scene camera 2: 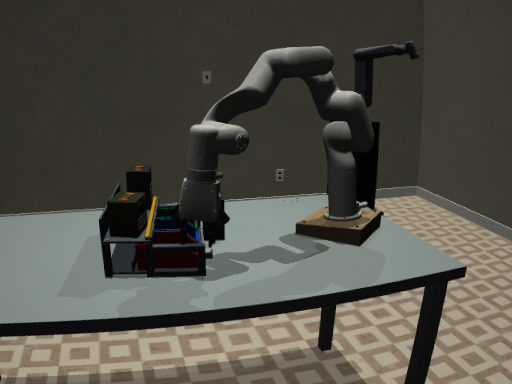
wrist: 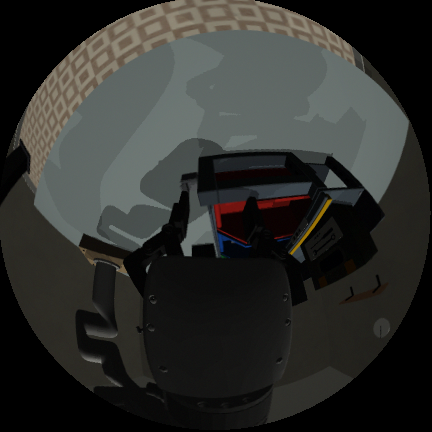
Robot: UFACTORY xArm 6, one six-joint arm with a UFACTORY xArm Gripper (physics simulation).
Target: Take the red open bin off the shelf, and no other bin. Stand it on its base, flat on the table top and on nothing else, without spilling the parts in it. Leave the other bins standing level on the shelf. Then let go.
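Places are measured from the arm's base along level axes (x up, y left, z back), in millimetres.
Where they show: gripper, fingertip midpoint: (scene camera 2: pixel 197 244) (wrist: pixel 217 202); arm's base, origin of the base link: (scene camera 2: pixel 342 216) (wrist: pixel 106 263).
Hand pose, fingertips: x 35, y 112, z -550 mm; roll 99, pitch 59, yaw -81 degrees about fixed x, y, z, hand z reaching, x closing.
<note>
Each offset is from my fingertips to the top centre of the thing. "spot": to the spot under its first point.
The red open bin @[dx -1, dy -80, dz -56 mm] (scene camera 2: pixel 175 260) (wrist: pixel 292 203) sits level in the near end of the low shelf @[spot: dx -40, dy +21, dz +1 mm] (scene camera 2: pixel 201 261) (wrist: pixel 235 194). The blue bin @[dx -1, dy -186, dz -19 mm] (scene camera 2: pixel 167 224) (wrist: pixel 232 246) and the green bin @[dx -1, dy -292, dz +17 mm] (scene camera 2: pixel 167 212) stand beyond it in the same row. My gripper (scene camera 2: pixel 199 240) (wrist: pixel 217 202) points down at the shelf's open front side and is open, with nothing between its fingers. In the wrist view one finger is over the red bin's opening and the other is outside the shelf's front edge. Whether a finger touches the bin, and the parts inside it, I cannot tell.
Two dark boxes @[dx +117, dy -113, dz -155 mm] (scene camera 2: pixel 127 217) @[dx +142, dy -328, dz -70 mm] (scene camera 2: pixel 138 182) stand on the shelf's upper board behind a yellow strip (scene camera 2: pixel 151 218) (wrist: pixel 312 226). Another dark box @[dx +50, dy -250, dz +145 mm] (scene camera 2: pixel 216 232) (wrist: pixel 202 250) stands close behind the gripper. A small knob @[spot: dx -22, dy +32, dz +17 mm] (scene camera 2: pixel 208 255) sticks out near the shelf's front corner.
</note>
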